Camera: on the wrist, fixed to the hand. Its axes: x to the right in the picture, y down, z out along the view.
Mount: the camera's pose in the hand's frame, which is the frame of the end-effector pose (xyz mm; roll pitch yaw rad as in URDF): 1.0 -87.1 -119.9 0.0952 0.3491 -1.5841
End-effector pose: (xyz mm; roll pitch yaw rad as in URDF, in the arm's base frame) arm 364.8 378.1 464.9 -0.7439 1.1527 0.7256
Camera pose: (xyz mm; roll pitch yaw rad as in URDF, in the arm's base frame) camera 441.5 251.9 452.1 -1.0811 -0.1684 -0.4862
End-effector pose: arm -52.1 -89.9 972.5 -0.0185 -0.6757 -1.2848
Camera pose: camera -116.7 -186.8 880.8 0.8002 0.2642 -2.6540
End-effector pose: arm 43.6 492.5 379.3 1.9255 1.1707 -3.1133
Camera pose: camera 84.1 350.9 362.8 -1.7372 0.2894 -0.7129
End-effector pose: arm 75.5 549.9 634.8 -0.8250 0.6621 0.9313
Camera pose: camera 187.7 454.1 620.5 -0.6165 -0.3779 -0.3428
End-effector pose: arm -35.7 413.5 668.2 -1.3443 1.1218 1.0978
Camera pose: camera 109.7 398.2 692.5 -1.2133 -0.3848 0.4701
